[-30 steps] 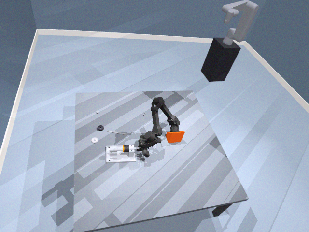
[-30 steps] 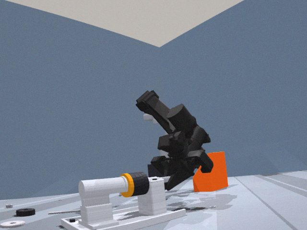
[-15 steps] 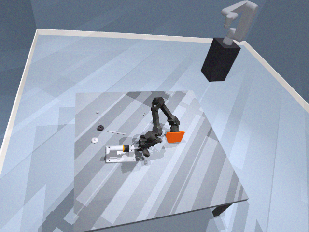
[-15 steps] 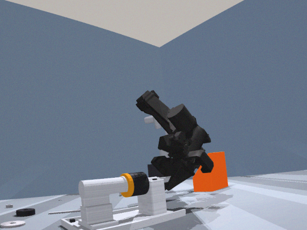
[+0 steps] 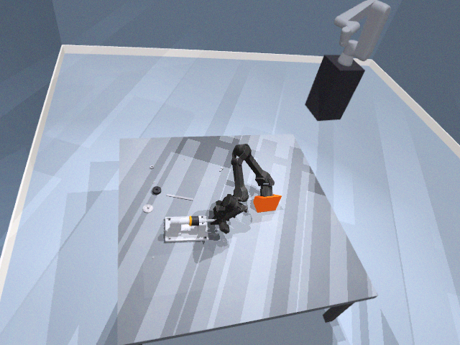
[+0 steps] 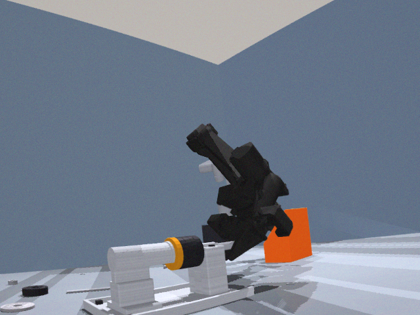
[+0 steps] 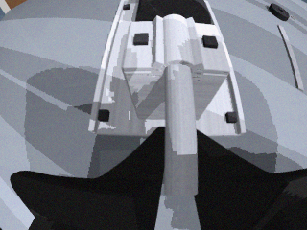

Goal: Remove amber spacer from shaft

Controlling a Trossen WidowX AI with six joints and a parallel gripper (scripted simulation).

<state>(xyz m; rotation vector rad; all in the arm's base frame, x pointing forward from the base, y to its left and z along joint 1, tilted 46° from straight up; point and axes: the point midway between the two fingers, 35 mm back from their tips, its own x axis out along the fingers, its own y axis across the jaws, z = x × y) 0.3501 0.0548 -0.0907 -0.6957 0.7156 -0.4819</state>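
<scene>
Right now the shaft is 40 mm ahead of my gripper tip, 10 mm to the right of it and 20 mm above it. The rest, counted from my gripper tip: amber spacer 110 mm ahead, 20 mm to the right, 20 mm above; thin rod 110 mm ahead, 250 mm to the right, 50 mm below.
</scene>
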